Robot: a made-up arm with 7 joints. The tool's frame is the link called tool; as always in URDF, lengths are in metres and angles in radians. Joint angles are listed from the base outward. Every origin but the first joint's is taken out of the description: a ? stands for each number. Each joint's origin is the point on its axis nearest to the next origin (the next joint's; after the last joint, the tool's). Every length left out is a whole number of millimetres.
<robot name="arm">
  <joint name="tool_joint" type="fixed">
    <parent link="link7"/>
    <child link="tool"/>
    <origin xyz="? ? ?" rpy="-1.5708 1.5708 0"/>
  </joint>
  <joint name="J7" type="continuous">
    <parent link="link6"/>
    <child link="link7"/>
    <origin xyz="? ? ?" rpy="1.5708 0 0"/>
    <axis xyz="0 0 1"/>
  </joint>
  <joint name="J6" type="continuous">
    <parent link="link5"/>
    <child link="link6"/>
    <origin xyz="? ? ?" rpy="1.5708 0 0"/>
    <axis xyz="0 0 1"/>
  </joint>
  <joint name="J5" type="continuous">
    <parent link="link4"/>
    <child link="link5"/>
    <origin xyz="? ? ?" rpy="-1.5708 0 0"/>
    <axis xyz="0 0 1"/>
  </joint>
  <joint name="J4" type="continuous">
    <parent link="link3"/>
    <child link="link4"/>
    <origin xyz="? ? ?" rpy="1.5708 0 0"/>
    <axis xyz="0 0 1"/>
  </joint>
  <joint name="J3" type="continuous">
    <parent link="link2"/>
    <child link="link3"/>
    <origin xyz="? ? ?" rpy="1.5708 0 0"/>
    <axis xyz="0 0 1"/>
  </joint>
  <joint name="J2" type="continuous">
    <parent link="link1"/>
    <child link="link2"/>
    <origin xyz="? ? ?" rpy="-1.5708 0 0"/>
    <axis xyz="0 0 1"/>
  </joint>
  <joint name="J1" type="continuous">
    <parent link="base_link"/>
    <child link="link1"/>
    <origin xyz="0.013 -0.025 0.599"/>
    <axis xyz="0 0 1"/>
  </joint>
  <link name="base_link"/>
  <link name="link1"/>
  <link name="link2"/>
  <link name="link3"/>
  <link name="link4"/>
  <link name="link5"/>
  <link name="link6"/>
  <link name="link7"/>
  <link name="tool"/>
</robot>
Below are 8 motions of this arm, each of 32 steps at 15 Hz.
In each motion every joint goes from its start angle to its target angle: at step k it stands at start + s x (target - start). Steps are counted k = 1, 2, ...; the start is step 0. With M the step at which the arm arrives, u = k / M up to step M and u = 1 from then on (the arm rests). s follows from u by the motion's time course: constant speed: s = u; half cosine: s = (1 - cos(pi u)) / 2; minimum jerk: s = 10 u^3 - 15 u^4 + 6 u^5.
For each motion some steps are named. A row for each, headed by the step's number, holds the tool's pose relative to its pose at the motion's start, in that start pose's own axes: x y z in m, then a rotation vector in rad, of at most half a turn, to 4 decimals.
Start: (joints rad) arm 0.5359 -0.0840 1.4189 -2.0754 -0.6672 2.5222 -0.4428
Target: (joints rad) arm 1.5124 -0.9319 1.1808 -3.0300 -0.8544 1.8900 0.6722
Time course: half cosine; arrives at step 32
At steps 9, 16, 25, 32:
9: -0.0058 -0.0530 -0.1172 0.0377 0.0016 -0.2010
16: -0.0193 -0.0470 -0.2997 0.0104 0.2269 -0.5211
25: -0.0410 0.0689 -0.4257 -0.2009 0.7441 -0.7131
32: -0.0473 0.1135 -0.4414 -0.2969 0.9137 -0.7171

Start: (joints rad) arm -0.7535 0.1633 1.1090 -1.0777 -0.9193 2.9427 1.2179
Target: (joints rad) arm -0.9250 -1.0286 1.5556 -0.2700 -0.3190 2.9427 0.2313
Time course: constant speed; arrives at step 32
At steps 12, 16, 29, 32:
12: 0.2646 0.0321 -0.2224 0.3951 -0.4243 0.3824
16: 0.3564 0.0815 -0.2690 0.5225 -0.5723 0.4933
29: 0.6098 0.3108 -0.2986 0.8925 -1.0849 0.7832
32: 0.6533 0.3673 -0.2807 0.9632 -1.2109 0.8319

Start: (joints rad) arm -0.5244 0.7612 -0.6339 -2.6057 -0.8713 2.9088 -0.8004
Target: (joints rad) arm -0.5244 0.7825 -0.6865 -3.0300 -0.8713 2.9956 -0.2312
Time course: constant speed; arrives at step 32
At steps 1, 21, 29, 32:
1: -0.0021 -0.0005 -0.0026 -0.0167 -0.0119 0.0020
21: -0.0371 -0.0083 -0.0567 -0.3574 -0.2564 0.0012
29: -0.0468 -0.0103 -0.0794 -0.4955 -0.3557 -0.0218
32: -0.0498 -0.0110 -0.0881 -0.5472 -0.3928 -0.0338

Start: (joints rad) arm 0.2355 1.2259 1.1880 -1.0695 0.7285 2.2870 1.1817
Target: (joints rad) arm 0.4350 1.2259 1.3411 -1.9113 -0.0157 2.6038 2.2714
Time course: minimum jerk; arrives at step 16
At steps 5, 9, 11, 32:
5: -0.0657 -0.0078 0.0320 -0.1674 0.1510 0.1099
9: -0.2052 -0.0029 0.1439 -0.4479 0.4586 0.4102
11: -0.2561 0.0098 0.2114 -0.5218 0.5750 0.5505
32: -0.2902 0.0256 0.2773 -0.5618 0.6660 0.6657

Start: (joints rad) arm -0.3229 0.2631 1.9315 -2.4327 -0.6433 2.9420 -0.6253
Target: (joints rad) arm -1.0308 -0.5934 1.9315 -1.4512 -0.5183 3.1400 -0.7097
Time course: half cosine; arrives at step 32
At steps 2, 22, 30, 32:
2: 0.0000 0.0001 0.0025 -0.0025 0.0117 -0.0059
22: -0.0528 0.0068 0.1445 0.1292 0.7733 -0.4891
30: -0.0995 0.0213 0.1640 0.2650 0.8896 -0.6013
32: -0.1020 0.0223 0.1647 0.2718 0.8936 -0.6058

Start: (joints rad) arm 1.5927 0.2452 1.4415 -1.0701 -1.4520 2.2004 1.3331
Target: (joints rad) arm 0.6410 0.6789 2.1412 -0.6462 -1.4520 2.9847 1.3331
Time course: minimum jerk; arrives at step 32
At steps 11, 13, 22, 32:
11: -0.0214 -0.0634 0.0803 -0.1624 -0.0847 0.0836
13: -0.0234 -0.0921 0.1244 -0.2373 -0.1202 0.1427
22: 0.0549 -0.1912 0.3693 -0.5318 -0.2663 0.6118
32: 0.1202 -0.1993 0.4554 -0.5860 -0.3112 0.8535

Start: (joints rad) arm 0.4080 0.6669 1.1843 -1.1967 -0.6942 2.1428 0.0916
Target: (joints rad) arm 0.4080 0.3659 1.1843 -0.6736 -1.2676 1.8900 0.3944
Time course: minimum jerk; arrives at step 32
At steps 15, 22, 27, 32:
15: 0.1199 -0.0133 -0.0242 -0.0989 0.3706 0.1857
22: 0.2233 -0.0058 -0.0503 -0.2505 0.6698 0.3759
27: 0.2645 0.0023 -0.0617 -0.3274 0.7801 0.4595
32: 0.2727 0.0043 -0.0641 -0.3438 0.8012 0.4766

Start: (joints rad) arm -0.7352 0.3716 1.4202 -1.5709 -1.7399 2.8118 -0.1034
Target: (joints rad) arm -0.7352 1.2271 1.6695 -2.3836 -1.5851 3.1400 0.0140
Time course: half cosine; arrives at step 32
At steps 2, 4, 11, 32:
2: -0.0002 0.0015 -0.0015 -0.0075 -0.0104 0.0082
4: -0.0008 0.0058 -0.0057 -0.0298 -0.0408 0.0325
11: 0.0015 0.0378 -0.0367 -0.2144 -0.2691 0.2348
32: 0.0544 0.1544 -0.1053 -0.8412 -0.8465 0.9829

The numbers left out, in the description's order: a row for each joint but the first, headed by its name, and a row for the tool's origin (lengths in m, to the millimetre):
tool: 0.024 -0.023 0
J7: 0.128 0.037 0
J6: -0.003 -0.007 0
J5: -0.056 0.262 0
J4: 0.143 -0.006 0
J3: -0.029 -0.351 0
J2: -0.017 -0.006 0

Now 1 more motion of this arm.
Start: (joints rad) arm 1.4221 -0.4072 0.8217 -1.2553 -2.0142 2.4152 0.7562
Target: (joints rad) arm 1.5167 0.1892 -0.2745 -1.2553 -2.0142 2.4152 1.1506
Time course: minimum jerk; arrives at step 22
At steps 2, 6, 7, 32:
2: -0.0036 0.0031 -0.0011 0.0004 0.0004 -0.0071
6: -0.0654 0.0663 -0.0230 0.0118 0.0099 -0.1371
7: -0.0915 0.0994 -0.0342 0.0206 0.0153 -0.1980
32: -0.2003 0.6157 -0.1517 0.3635 0.1441 -0.8576

